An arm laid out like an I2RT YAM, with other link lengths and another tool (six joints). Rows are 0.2 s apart.
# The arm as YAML. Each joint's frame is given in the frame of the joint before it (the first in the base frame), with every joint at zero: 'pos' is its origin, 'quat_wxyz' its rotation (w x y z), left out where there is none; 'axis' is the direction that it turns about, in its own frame. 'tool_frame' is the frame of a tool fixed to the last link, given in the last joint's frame.
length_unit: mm
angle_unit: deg
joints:
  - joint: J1
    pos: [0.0, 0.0, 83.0]
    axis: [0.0, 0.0, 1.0]
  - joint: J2
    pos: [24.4, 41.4, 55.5]
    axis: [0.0, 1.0, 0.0]
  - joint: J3
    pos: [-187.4, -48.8, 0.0]
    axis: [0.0, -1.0, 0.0]
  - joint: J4
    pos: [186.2, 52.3, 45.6]
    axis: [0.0, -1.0, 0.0]
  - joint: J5
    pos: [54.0, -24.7, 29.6]
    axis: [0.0, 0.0, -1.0]
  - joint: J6
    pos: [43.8, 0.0, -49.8]
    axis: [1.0, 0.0, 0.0]
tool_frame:
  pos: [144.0, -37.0, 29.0]
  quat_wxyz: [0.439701, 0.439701, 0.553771, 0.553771]
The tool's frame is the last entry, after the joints.
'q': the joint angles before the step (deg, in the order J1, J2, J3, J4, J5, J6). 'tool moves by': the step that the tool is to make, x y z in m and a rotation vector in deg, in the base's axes. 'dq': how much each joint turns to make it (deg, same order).
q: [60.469, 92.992, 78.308, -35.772, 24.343, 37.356]
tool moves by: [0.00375, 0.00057, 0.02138, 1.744, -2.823, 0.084]
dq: [0.001, -2.022, 1.404, 0.002, 1.145, -1.230]
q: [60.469, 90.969, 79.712, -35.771, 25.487, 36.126]
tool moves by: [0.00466, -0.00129, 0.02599, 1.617, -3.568, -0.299]
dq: [0.000, -1.934, 2.113, -0.176, 1.845, -1.582]
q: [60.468, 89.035, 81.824, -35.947, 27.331, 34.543]
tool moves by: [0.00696, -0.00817, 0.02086, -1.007, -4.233, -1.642]
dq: [-0.085, -0.880, 1.495, -0.001, 3.952, -2.368]
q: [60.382, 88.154, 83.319, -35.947, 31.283, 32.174]
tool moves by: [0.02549, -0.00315, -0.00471, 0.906, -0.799, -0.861]
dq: [-5.081, 1.755, -0.962, 5.524, -3.139, -3.255]
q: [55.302, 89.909, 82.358, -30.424, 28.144, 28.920]
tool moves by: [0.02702, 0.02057, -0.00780, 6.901, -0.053, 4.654]
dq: [-5.813, 2.194, -2.552, 11.325, -10.974, -2.726]
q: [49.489, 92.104, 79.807, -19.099, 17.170, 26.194]
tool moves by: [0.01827, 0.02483, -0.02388, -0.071, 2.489, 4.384]
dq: [-2.379, 8.168, 4.300, 2.661, -6.695, -2.107]
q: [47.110, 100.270, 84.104, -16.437, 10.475, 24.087]
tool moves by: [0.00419, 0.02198, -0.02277, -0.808, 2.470, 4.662]
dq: [-0.528, 5.898, 3.081, 0.793, -5.013, -1.850]
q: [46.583, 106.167, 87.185, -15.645, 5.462, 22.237]
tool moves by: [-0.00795, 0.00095, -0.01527, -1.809, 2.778, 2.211]
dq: [-0.176, 0.450, -0.609, -2.107, -2.380, -0.791]
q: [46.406, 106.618, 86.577, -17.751, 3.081, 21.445]
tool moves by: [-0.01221, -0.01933, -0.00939, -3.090, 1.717, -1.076]
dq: [0.000, -3.690, -4.480, -2.632, 1.395, 0.000]
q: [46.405, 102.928, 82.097, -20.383, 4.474, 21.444]
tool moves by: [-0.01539, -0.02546, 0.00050, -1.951, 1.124, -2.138]
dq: [0.001, -6.414, -5.536, -3.166, 1.939, 1.053]
